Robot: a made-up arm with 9 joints. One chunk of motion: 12 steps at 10 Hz.
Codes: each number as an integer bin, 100 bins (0 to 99) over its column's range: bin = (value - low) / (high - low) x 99, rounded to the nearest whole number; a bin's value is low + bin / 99 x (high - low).
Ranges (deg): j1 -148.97..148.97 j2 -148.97..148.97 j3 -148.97..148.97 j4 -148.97..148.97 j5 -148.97..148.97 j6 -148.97..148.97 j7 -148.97..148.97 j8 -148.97..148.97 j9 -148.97..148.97
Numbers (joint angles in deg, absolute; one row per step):
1: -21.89 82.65 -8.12 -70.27 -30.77 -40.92 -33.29 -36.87 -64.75
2: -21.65 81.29 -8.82 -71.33 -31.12 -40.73 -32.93 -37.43 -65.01
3: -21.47 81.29 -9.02 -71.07 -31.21 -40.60 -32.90 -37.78 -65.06
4: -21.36 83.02 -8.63 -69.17 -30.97 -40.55 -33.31 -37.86 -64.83
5: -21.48 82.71 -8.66 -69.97 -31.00 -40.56 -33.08 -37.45 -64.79
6: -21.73 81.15 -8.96 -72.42 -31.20 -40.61 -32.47 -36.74 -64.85
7: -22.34 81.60 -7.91 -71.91 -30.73 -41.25 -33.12 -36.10 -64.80
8: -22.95 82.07 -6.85 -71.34 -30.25 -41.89 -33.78 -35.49 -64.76
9: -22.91 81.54 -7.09 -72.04 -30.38 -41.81 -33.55 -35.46 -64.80
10: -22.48 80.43 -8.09 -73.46 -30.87 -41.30 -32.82 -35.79 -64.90
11: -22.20 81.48 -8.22 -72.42 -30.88 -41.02 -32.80 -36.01 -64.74
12: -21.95 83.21 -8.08 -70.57 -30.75 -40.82 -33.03 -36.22 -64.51
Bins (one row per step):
1: 42 77 47 26 39 36 38 37 28
2: 42 77 47 26 39 36 39 37 28
3: 42 77 47 26 39 36 39 37 28
4: 42 77 47 27 39 36 38 37 28
5: 42 77 47 26 39 36 39 37 28
6: 42 76 47 25 39 36 39 37 28
7: 42 77 47 26 39 36 38 38 28
8: 42 77 47 26 39 36 38 38 28
9: 42 77 47 26 39 36 38 38 28
10: 42 76 47 25 39 36 39 38 28
11: 42 77 47 25 39 36 39 38 28
12: 42 77 47 26 39 36 39 37 28

